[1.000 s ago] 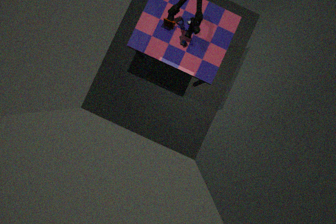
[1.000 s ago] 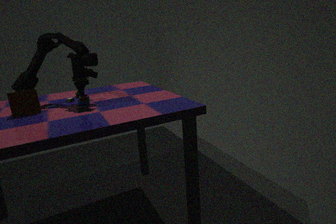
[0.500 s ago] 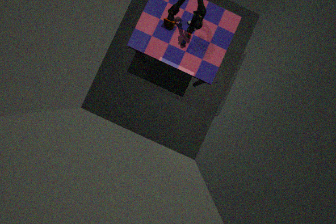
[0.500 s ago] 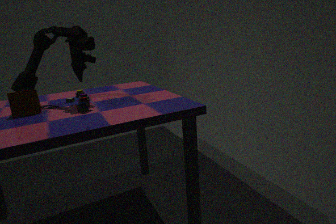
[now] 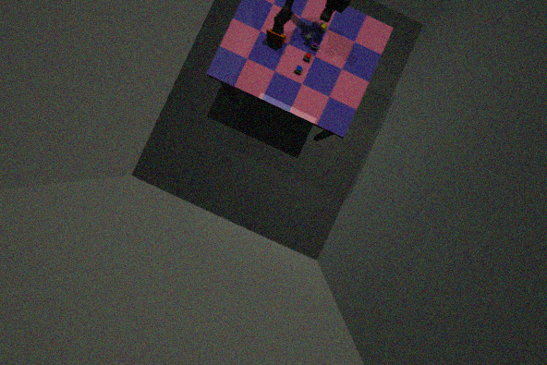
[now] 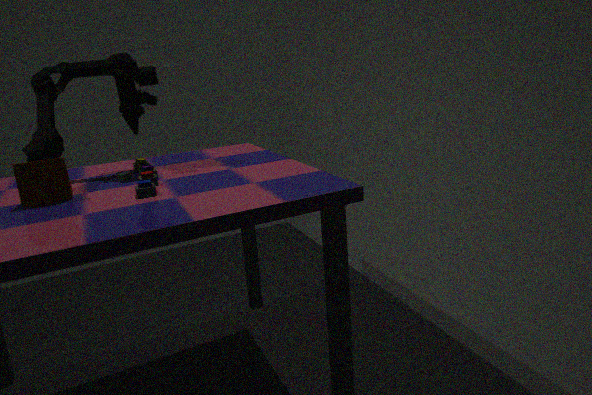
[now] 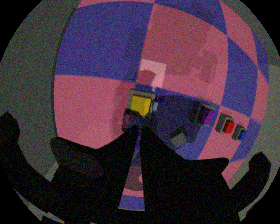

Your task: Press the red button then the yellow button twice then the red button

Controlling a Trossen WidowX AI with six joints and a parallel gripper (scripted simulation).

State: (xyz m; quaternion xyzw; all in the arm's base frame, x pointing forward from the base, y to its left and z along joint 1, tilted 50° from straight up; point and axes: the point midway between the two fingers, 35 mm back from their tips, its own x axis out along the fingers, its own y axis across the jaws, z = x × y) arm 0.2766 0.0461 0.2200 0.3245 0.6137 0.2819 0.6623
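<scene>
My gripper tip is 9 cm above the yellow button. Also, from my gripper tip: pale block 12 cm below, 10 cm to the right, 7 cm behind; purple button 14 cm to the right, 9 cm below; red button 24 cm to the right, 9 cm below, 2 cm behind.
</scene>
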